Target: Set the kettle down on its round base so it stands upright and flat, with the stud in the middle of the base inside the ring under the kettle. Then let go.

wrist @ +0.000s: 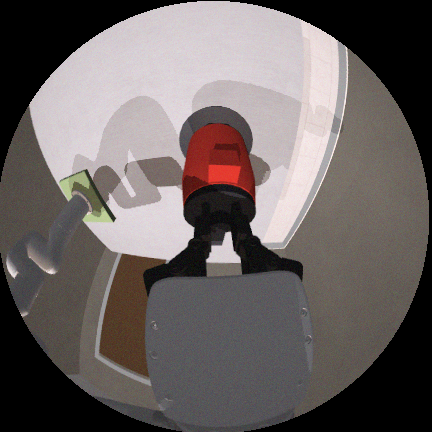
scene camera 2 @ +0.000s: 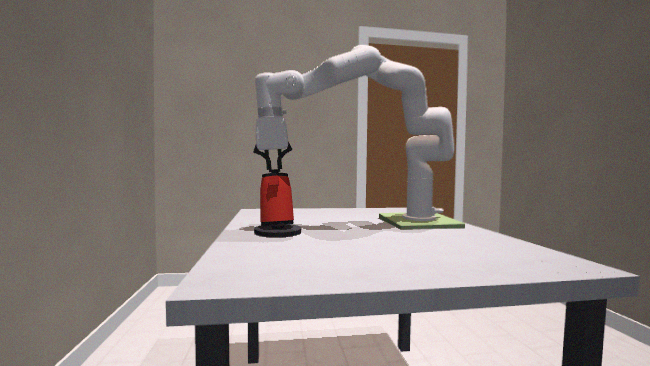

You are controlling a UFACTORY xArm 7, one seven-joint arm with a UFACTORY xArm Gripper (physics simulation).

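Observation:
The red kettle has a black lid and a black bottom band. It stands nearly upright with a slight lean, over the round black base. In the scene view the kettle's bottom is very close above the base, roughly over its middle, with a dark part showing between them. Whether they touch is hard to tell. The stud and the ring under the kettle cannot be made out. My gripper points down and is shut on the black part at the kettle's top.
The base stands on the pale table, near its far left edge in the scene view. The arm's foot stands on a green plate to the right. A brown door is behind the table.

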